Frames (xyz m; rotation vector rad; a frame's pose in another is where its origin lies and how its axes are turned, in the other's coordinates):
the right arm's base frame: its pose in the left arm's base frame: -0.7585 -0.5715 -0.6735 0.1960 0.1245 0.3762
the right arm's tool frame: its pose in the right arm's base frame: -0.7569 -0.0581 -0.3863 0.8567 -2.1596 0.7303
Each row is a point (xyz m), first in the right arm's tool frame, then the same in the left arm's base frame.
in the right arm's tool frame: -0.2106 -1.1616 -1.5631
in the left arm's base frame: -0.0204 -0.0244 -0.0065
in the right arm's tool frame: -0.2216 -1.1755 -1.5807
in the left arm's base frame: -0.0008 -0.0098 -0.0014
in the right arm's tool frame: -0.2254 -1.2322 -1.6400
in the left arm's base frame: 0.0661 0.0145 0.0397
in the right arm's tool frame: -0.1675 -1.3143 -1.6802
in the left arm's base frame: 0.1371 -0.0230 0.1122
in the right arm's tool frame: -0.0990 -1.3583 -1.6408
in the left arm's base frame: 0.1528 -0.1092 0.1350
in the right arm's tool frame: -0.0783 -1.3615 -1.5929
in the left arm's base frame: 0.1405 -0.1564 0.1162
